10 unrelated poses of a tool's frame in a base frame.
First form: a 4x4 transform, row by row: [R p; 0 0 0 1], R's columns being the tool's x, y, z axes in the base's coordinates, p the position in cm. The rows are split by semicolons.
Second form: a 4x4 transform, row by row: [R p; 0 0 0 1], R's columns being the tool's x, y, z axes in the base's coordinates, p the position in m. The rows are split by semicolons. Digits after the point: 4 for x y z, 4 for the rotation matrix.
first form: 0.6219 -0.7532 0.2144 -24.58; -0.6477 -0.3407 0.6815 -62.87; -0.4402 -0.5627 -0.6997 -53.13; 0 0 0 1
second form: 0.6219 -0.7532 0.2144 -0.2458; -0.6477 -0.3407 0.6815 -0.6287; -0.4402 -0.5627 -0.6997 -0.5313; 0 0 0 1
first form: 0.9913 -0.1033 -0.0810 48.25; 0.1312 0.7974 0.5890 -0.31; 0.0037 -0.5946 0.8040 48.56; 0 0 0 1
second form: 0.9913 -0.1033 -0.0810 0.4825; 0.1312 0.7974 0.5890 -0.0031; 0.0037 -0.5946 0.8040 0.4856; 0 0 0 1
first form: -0.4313 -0.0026 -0.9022 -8.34; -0.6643 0.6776 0.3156 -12.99; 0.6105 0.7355 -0.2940 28.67; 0 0 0 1
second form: -0.4313 -0.0026 -0.9022 -0.0834; -0.6643 0.6776 0.3156 -0.1299; 0.6105 0.7355 -0.2940 0.2867; 0 0 0 1
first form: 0.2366 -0.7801 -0.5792 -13.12; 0.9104 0.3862 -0.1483 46.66; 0.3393 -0.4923 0.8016 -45.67; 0 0 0 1
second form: 0.2366 -0.7801 -0.5792 -0.1312; 0.9104 0.3862 -0.1483 0.4666; 0.3393 -0.4923 0.8016 -0.4567; 0 0 0 1
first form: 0.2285 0.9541 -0.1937 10.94; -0.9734 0.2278 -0.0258 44.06; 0.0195 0.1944 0.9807 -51.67; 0 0 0 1
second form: 0.2285 0.9541 -0.1937 0.1094; -0.9734 0.2278 -0.0258 0.4406; 0.0195 0.1944 0.9807 -0.5167; 0 0 0 1
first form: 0.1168 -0.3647 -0.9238 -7.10; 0.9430 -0.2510 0.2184 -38.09; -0.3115 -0.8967 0.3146 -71.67; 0 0 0 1
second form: 0.1168 -0.3647 -0.9238 -0.0710; 0.9430 -0.2510 0.2184 -0.3809; -0.3115 -0.8967 0.3146 -0.7167; 0 0 0 1
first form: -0.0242 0.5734 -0.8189 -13.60; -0.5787 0.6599 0.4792 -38.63; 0.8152 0.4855 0.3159 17.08; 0 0 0 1
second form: -0.0242 0.5734 -0.8189 -0.1360; -0.5787 0.6599 0.4792 -0.3863; 0.8152 0.4855 0.3159 0.1708; 0 0 0 1
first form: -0.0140 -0.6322 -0.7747 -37.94; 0.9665 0.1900 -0.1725 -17.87; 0.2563 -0.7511 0.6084 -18.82; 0 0 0 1
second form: -0.0140 -0.6322 -0.7747 -0.3794; 0.9665 0.1900 -0.1725 -0.1787; 0.2563 -0.7511 0.6084 -0.1882; 0 0 0 1
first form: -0.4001 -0.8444 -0.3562 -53.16; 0.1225 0.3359 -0.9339 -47.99; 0.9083 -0.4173 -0.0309 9.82; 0 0 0 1
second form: -0.4001 -0.8444 -0.3562 -0.5316; 0.1225 0.3359 -0.9339 -0.4799; 0.9083 -0.4173 -0.0309 0.0982; 0 0 0 1
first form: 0.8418 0.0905 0.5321 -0.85; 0.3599 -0.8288 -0.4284 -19.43; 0.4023 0.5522 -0.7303 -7.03; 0 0 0 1
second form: 0.8418 0.0905 0.5321 -0.0085; 0.3599 -0.8288 -0.4284 -0.1943; 0.4023 0.5522 -0.7303 -0.0703; 0 0 0 1
